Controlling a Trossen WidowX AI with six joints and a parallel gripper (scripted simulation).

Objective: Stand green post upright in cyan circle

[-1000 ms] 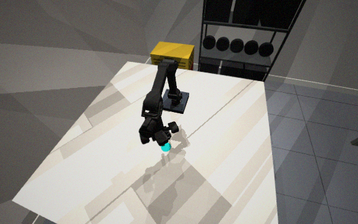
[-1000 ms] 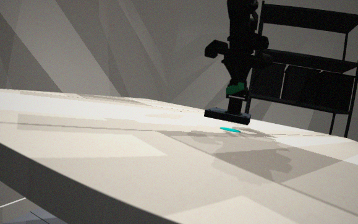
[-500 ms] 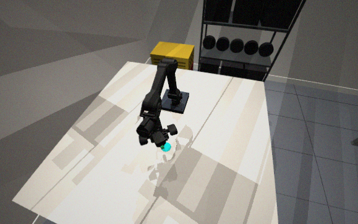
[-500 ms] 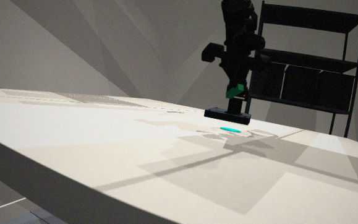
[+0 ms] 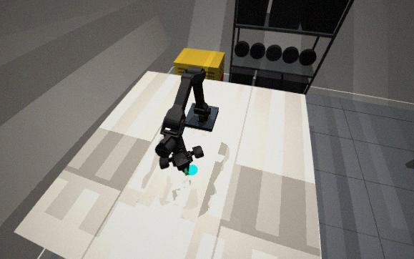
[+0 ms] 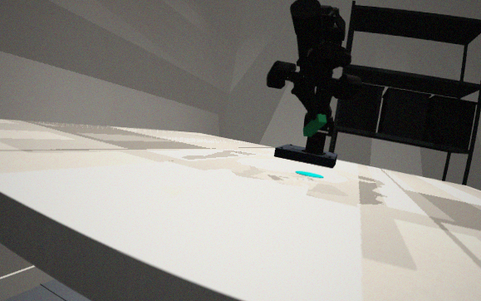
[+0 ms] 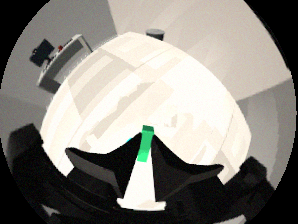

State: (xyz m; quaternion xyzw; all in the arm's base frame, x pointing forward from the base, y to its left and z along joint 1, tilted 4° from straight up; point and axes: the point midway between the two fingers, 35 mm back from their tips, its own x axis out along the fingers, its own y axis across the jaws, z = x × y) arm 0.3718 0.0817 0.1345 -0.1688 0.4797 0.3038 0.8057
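Now: gripper tip 110 mm above the cyan circle, 60 mm past it and 10 mm to the left of it. From my gripper tip the other things lie so: green post 10 mm to the right, 10 mm below, 10 mm behind.
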